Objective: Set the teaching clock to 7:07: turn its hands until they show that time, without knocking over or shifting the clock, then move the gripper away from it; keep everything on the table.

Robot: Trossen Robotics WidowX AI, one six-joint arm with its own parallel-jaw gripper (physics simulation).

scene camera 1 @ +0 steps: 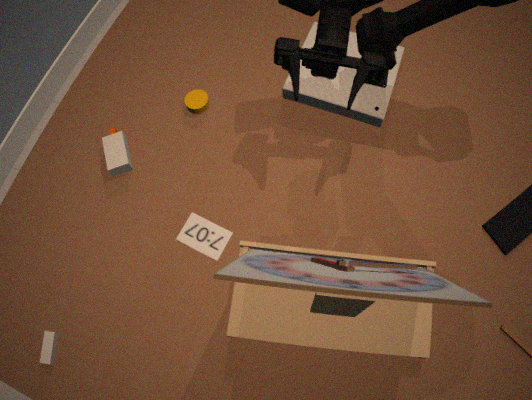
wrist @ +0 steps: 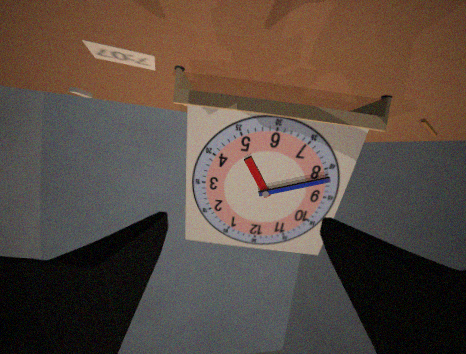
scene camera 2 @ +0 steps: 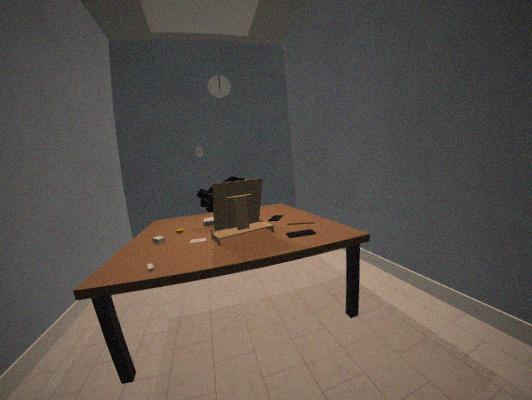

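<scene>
The teaching clock stands upright on its wooden stand, its back toward scene camera 2. In the wrist view its face appears upside down. The short red hand points just short of 5, and the long blue hand points between 8 and 9, near 42 minutes. A white card reading 7:07 lies beside the clock. My gripper is open and empty, well apart from the clock face, on its front side above the white plate.
The white plate lies under the gripper. A yellow disc, a white box and a small white block lie on the card's side. Black slabs and a thin stick lie opposite.
</scene>
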